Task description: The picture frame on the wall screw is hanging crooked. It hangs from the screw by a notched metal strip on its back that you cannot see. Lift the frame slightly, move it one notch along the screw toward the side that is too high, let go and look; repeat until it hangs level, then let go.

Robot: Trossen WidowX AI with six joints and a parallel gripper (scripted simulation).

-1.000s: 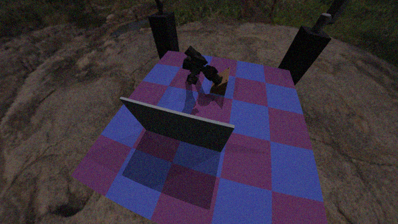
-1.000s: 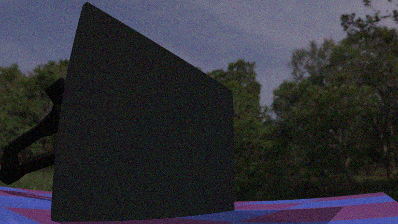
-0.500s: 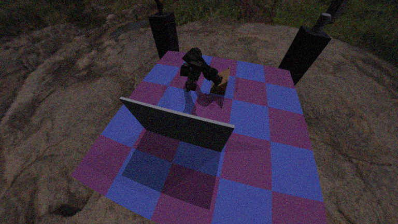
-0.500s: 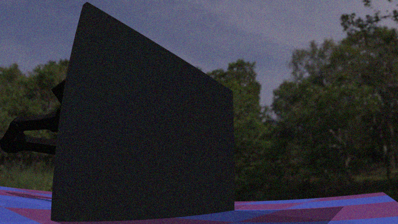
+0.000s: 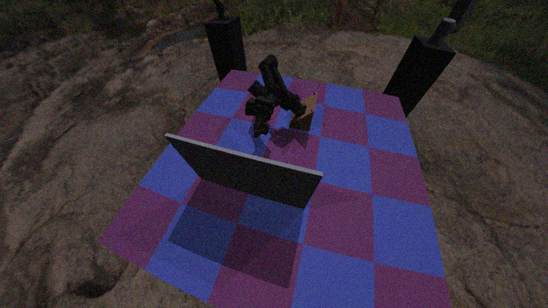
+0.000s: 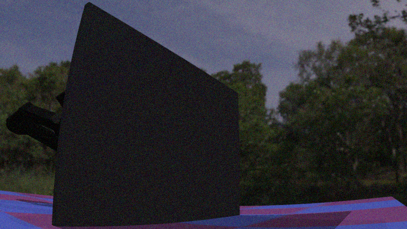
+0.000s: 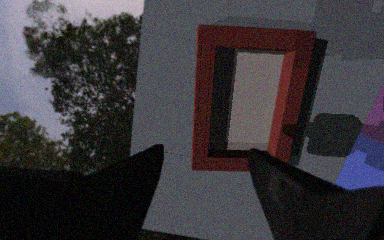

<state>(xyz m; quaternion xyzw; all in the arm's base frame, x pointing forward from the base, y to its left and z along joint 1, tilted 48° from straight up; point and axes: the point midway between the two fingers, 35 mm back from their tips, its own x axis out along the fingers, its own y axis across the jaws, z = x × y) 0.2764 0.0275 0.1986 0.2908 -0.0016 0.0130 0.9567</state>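
Now: gripper tip 13 cm short of the picture frame, 1 cm to the left of it and 5 cm above it. From my gripper tip the other things lie so: grey wall panel (14 cm ahead, 7 cm below).
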